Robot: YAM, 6 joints.
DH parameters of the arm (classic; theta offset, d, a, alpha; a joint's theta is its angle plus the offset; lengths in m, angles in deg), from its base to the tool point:
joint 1: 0 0.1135 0.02 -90
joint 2: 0 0 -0.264 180
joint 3: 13.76 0 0.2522 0
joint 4: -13.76 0 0.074 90
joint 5: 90 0 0 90
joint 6: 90 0.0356 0 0
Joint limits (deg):
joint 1: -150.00..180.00
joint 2: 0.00..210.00
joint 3: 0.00..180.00
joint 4: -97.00..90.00
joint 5: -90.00..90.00
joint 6: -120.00..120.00
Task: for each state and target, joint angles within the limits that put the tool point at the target. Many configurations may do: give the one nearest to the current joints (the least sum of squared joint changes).
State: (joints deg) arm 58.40 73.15 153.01 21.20 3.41 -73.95
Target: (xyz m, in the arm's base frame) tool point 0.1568 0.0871 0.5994
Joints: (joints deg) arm 31.08 66.67 99.78 -0.09 10.28 -73.95
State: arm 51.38 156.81 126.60 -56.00 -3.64 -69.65
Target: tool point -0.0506 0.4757 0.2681
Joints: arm 95.54 129.94 128.30 -65.59 -7.14 -69.65
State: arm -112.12 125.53 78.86 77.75 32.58 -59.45
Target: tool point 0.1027 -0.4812 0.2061
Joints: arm -75.89 131.35 80.99 75.65 29.82 -59.45
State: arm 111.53 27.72 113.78 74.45 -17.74 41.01
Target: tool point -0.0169 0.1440 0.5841
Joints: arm 93.25 65.43 80.84 67.02 -14.15 41.01
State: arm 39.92 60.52 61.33 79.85 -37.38 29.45
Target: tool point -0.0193 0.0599 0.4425
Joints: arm 80.16 38.53 40.95 87.58 -55.25 29.45
